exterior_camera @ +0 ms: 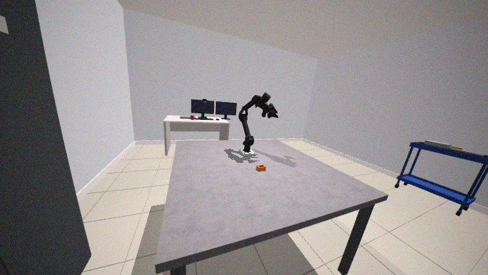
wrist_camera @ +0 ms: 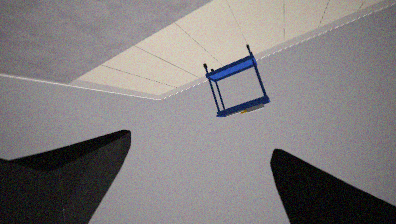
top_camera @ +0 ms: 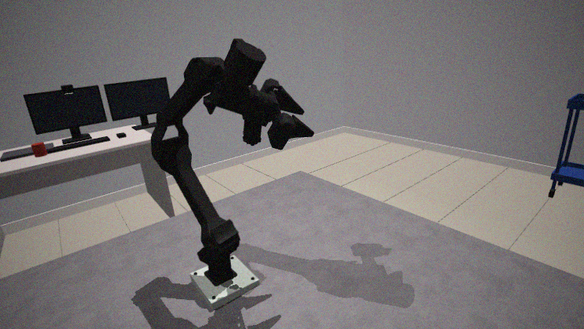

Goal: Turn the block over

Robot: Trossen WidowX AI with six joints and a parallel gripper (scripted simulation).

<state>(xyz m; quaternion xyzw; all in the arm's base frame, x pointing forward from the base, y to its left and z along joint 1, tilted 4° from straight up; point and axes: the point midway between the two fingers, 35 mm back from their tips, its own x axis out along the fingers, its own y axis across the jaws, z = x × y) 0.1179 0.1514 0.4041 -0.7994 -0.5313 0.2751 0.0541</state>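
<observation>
My gripper tip is now 38 cm above the orange block, 24 cm to the left of it and 21 cm short of it.
</observation>
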